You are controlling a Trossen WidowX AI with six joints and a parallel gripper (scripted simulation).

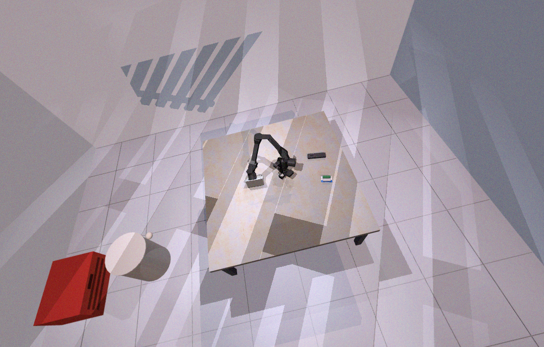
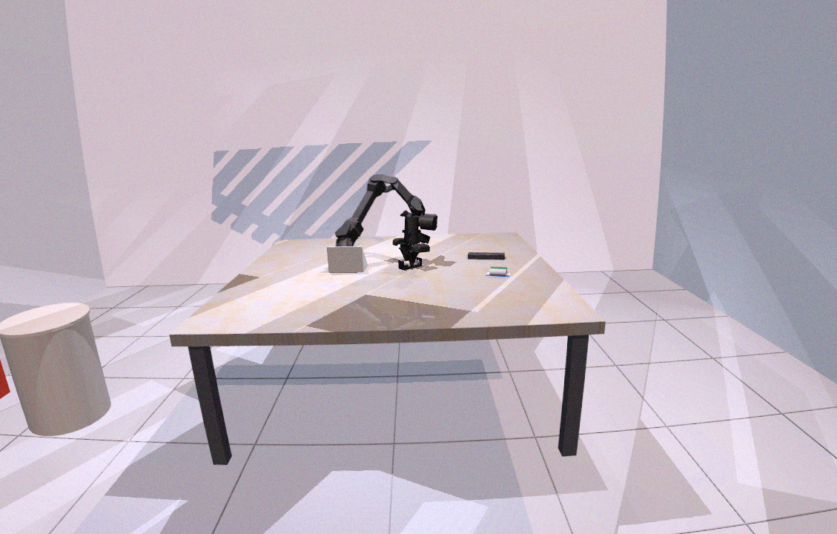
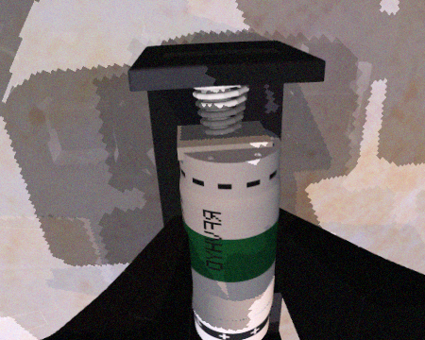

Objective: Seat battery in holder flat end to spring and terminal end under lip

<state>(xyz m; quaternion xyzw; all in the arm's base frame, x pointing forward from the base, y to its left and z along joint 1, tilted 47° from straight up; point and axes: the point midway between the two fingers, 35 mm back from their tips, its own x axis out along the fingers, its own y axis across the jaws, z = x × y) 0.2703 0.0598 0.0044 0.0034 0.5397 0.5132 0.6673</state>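
Now: the battery 1 cm above my gripper tip.
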